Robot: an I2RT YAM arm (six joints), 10 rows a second.
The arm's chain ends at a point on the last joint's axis. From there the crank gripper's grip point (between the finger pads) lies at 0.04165 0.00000 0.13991 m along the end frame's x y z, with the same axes.
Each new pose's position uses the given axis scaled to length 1; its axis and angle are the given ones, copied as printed.
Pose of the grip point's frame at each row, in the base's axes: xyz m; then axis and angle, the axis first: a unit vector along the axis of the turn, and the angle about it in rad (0 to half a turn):
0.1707 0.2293 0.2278 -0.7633 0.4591 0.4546 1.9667
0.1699 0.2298 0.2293 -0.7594 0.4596 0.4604 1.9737
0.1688 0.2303 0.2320 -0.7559 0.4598 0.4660 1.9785
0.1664 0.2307 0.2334 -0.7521 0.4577 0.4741 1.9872
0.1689 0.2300 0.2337 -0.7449 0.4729 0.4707 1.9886
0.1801 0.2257 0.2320 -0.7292 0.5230 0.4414 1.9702
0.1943 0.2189 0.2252 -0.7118 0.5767 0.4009 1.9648
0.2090 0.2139 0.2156 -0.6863 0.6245 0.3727 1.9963
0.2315 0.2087 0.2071 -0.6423 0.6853 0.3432 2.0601
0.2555 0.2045 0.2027 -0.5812 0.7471 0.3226 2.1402
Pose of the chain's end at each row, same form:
0.1611 0.0931 0.2794 -0.7633 0.4591 0.4546 1.9667
0.1617 0.0934 0.2808 -0.7594 0.4596 0.4604 1.9737
0.1618 0.0937 0.2831 -0.7559 0.4598 0.4660 1.9785
0.1617 0.0939 0.2841 -0.7521 0.4577 0.4741 1.9872
0.1618 0.0937 0.2854 -0.7449 0.4729 0.4707 1.9886
0.1607 0.0920 0.2872 -0.7292 0.5230 0.4414 1.9702
0.1618 0.0904 0.2864 -0.7118 0.5767 0.4009 1.9648
0.1695 0.0915 0.2846 -0.6863 0.6245 0.3727 1.9963
0.1865 0.0953 0.2873 -0.6423 0.6853 0.3432 2.0601
0.2086 0.1006 0.2939 -0.5812 0.7471 0.3226 2.1402

